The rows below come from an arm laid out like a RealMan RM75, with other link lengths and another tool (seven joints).
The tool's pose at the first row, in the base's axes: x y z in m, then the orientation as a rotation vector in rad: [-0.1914, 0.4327, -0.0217, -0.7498, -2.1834, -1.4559]
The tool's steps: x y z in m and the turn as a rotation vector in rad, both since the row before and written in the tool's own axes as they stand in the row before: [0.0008, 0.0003, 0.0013, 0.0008, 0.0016, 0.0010]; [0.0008, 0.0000, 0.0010, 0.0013, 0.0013, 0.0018]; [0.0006, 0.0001, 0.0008, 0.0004, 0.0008, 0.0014]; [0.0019, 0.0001, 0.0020, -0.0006, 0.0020, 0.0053]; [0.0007, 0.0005, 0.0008, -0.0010, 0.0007, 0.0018]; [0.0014, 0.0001, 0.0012, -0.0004, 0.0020, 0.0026]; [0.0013, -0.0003, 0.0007, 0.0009, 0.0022, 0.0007]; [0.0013, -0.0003, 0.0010, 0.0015, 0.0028, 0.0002]
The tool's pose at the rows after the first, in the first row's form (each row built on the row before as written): [-0.1919, 0.4342, -0.0215, -0.7491, -2.1820, -1.4546]; [-0.1926, 0.4353, -0.0214, -0.7493, -2.1806, -1.4523]; [-0.1930, 0.4362, -0.0213, -0.7498, -2.1793, -1.4512]; [-0.1945, 0.4385, -0.0208, -0.7535, -2.1739, -1.4495]; [-0.1948, 0.4395, -0.0203, -0.7550, -2.1716, -1.4499]; [-0.1959, 0.4409, -0.0198, -0.7559, -2.1681, -1.4492]; [-0.1971, 0.4417, -0.0195, -0.7543, -2.1665, -1.4480]; [-0.1983, 0.4428, -0.0193, -0.7515, -2.1651, -1.4463]
